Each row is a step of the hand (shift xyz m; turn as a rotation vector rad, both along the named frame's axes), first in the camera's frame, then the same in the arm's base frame.
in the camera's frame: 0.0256 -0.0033 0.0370 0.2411 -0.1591 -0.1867
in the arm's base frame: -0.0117 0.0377 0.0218 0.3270 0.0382 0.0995
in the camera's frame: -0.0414 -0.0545 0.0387 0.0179 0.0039 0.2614
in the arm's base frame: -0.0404 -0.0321 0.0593 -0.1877 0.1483 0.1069
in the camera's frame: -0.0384 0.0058 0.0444 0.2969 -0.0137 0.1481
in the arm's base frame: -0.0582 -0.0055 0.0078 0.0708 0.3036 0.1145
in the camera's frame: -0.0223 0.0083 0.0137 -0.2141 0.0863 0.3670
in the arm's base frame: -0.0259 -0.0076 -0.0049 -0.4285 0.0490 0.0442
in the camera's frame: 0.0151 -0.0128 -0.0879 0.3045 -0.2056 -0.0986
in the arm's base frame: 0.0788 -0.0374 -0.0227 0.3105 0.1163 0.1865
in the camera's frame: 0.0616 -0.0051 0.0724 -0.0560 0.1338 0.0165
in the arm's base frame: -0.0162 0.0834 0.0430 -0.0802 0.0117 -0.1214
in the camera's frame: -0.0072 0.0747 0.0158 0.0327 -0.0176 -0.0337
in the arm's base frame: -0.0353 0.0288 -0.0617 0.0497 0.0023 0.0065
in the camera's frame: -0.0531 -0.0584 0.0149 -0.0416 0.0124 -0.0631
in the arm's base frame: -0.0285 -0.0548 0.0514 0.0194 -0.0604 -0.0430
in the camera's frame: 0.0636 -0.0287 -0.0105 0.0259 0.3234 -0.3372
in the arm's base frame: 0.0536 0.0345 0.0303 0.1884 -0.0367 -0.4268
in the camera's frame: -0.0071 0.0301 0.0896 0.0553 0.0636 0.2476
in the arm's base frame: -0.0796 0.0506 0.0089 -0.1699 0.1918 0.0526
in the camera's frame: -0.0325 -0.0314 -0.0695 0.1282 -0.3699 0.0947
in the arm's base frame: 0.0409 -0.0720 -0.0049 0.0997 0.0180 0.3898
